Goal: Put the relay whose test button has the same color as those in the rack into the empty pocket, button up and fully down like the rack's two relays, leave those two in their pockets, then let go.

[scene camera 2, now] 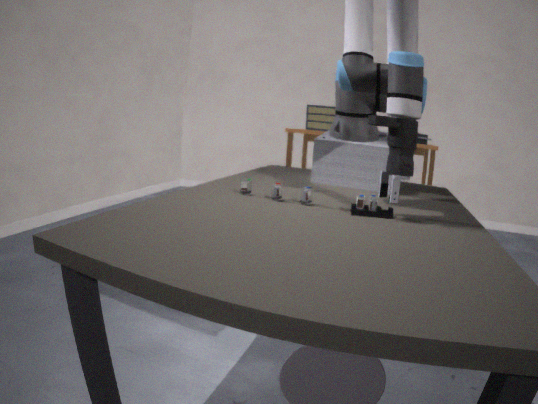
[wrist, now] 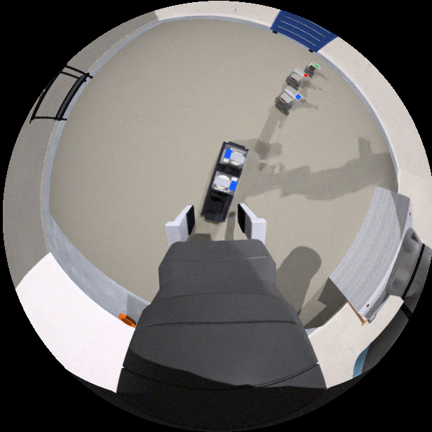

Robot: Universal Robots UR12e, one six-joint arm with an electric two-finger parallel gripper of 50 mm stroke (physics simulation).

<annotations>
my gripper: scene camera 2; wrist
same spot on my gripper: point(scene camera 2: 395, 187) = point(wrist: 186, 223)
</annotations>
